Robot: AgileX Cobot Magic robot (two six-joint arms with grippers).
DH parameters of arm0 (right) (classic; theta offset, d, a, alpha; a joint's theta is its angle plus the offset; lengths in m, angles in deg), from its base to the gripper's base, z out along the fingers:
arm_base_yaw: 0 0.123 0 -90
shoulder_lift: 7.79 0 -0.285 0
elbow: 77.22 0 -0.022 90
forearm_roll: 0 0.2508 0 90
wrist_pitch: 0 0 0.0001 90
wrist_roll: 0 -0.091 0 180
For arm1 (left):
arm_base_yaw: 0 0.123 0 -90
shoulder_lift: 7.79 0 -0.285 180
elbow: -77.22 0 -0.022 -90
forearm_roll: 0 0.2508 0 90
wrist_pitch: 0 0 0.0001 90
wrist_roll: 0 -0.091 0 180
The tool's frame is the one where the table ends.
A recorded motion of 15 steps. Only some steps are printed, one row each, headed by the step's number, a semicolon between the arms.
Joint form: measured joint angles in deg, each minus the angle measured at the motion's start. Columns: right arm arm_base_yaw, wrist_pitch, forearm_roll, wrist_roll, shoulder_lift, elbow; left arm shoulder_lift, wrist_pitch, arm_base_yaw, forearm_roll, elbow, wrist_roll.
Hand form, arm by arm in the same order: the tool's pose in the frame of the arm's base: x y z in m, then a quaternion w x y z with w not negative. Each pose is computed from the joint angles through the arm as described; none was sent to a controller.
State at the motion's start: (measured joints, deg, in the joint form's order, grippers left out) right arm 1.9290 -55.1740 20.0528 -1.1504 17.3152 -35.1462; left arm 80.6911 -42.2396 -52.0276 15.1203 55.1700 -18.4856
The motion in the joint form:
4: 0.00 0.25 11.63 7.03 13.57 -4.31; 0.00 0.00 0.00 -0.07 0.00 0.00
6: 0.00 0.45 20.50 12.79 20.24 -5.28; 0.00 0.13 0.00 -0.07 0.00 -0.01
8: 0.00 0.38 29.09 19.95 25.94 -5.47; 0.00 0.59 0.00 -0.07 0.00 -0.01
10: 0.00 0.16 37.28 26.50 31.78 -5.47; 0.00 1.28 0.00 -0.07 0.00 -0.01
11: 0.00 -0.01 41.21 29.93 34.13 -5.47; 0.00 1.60 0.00 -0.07 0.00 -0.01
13: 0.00 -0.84 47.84 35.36 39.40 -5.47; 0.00 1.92 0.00 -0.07 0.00 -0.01
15: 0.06 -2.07 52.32 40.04 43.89 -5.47; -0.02 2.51 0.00 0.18 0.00 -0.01
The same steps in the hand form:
4: 0.0804 0.0419 0.3319 0.40518 -0.00886 0.87810 0.25436; 0.1832 -0.2088 0.2615 0.25471 0.61621 0.74436 0.03644
6: 0.1031 0.0518 0.3330 0.37209 -0.02151 0.87594 0.30628; 0.1832 -0.2090 0.2616 0.25573 0.61622 0.74402 0.03607
8: 0.1229 0.0605 0.3304 0.34810 -0.03923 0.86814 0.35159; 0.1835 -0.2096 0.2620 0.25935 0.61603 0.74300 0.03467
10: 0.1433 0.0677 0.3250 0.32512 -0.04554 0.85795 0.39516; 0.1839 -0.2105 0.2624 0.26476 0.61572 0.74144 0.03257
11: 0.1516 0.0707 0.3232 0.32032 -0.04991 0.85023 0.41474; 0.1841 -0.2109 0.2627 0.26727 0.61557 0.74070 0.03159
13: 0.1696 0.0757 0.3158 0.30140 -0.04863 0.83940 0.44967; 0.1843 -0.2113 0.2629 0.26977 0.61542 0.73996 0.03062
15: 0.1838 0.0794 0.3073 0.28467 -0.05211 0.83227 0.47284; 0.1849 -0.2119 0.2635 0.27499 0.61594 0.73761 0.03050

